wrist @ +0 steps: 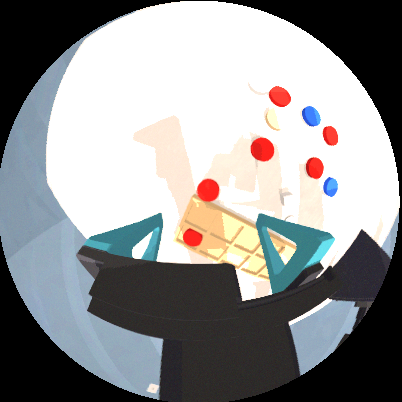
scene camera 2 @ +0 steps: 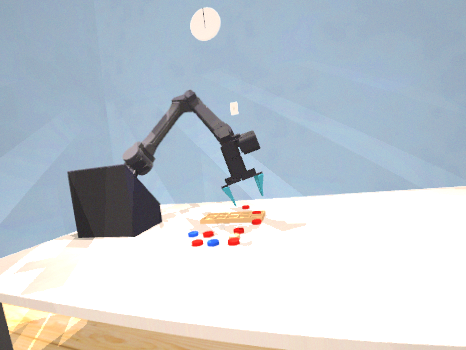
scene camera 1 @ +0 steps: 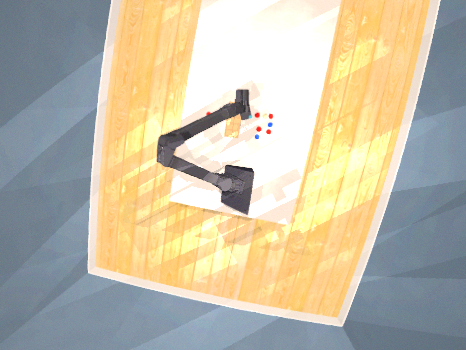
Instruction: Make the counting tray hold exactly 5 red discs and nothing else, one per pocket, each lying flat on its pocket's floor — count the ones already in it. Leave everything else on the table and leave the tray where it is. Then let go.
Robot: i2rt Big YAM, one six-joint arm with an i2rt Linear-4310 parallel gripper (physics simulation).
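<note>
The tan counting tray [scene camera 1: 231, 132] [scene camera 2: 225, 220] [wrist: 226, 225] has one red disc [scene camera 2: 256, 212] [wrist: 192, 237] in an end pocket. A second red disc [scene camera 2: 256, 221] [wrist: 208, 190] is outside the pockets, close against the tray's corner. A third red disc [scene camera 1: 208, 114] [scene camera 2: 245, 207] lies behind the tray. Several red discs lie in front, including one red disc [scene camera 1: 257, 115] [scene camera 2: 238, 230] [wrist: 262, 149] nearest the tray and another red disc [scene camera 1: 271, 116] [scene camera 2: 233, 241] [wrist: 279, 96]. My gripper [scene camera 2: 248, 200] [wrist: 211, 218] is open and empty above the tray's end; its arm partly hides the tray from above.
Two blue discs, one blue disc [scene camera 1: 257, 136] [scene camera 2: 193, 234] [wrist: 330, 187] and another blue disc [scene camera 1: 270, 124] [scene camera 2: 213, 243] [wrist: 311, 116], lie among the front red ones. A cream disc [scene camera 1: 265, 115] [scene camera 2: 235, 236] [wrist: 273, 120] lies there too. A faint pale rim shows beyond it in the wrist view.
</note>
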